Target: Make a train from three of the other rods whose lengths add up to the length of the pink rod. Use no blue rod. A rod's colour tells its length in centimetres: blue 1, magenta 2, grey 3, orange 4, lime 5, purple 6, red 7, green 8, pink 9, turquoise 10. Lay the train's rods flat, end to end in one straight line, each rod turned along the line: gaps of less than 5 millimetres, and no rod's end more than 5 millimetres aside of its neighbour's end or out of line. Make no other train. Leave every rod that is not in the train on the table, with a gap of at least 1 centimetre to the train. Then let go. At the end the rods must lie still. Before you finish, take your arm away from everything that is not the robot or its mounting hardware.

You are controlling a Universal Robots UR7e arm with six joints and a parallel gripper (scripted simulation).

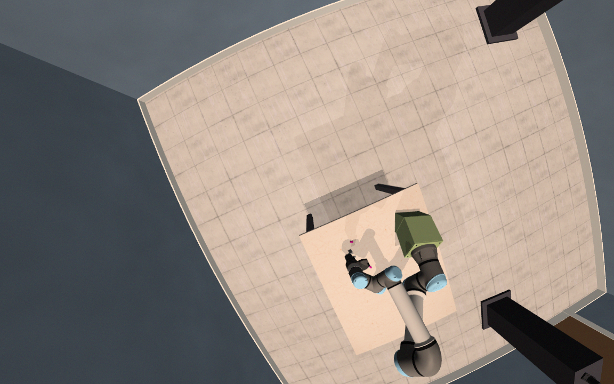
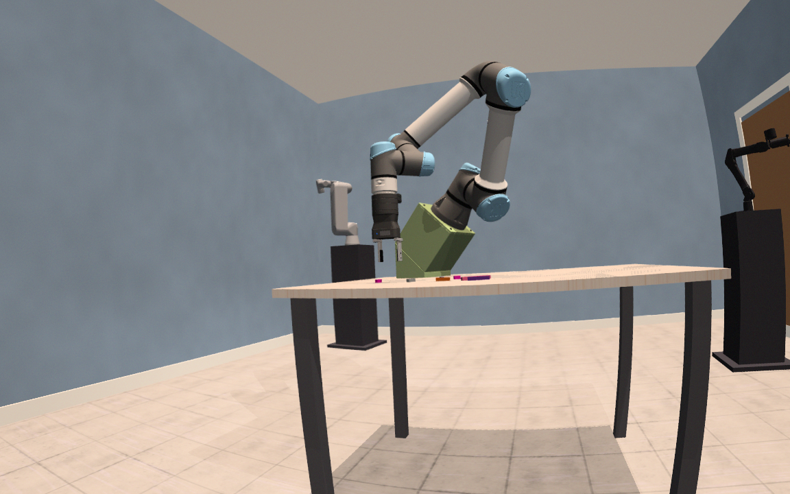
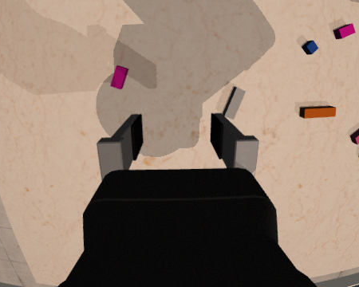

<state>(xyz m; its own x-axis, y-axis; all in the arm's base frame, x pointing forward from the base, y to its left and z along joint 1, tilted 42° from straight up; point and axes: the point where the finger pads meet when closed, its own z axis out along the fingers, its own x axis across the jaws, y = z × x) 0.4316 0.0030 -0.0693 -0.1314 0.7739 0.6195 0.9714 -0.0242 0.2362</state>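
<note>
The small blue rod is 120 mm to the left of my hand, 90 mm behind it and 70 mm below it. The rest, counted from my hand: orange rod (150 mm to the left, 70 mm below, 20 mm behind); grey rod (70 mm below, 60 mm to the left, 20 mm behind); pink rod (250 mm to the left, 70 mm below, 30 mm behind).
</note>
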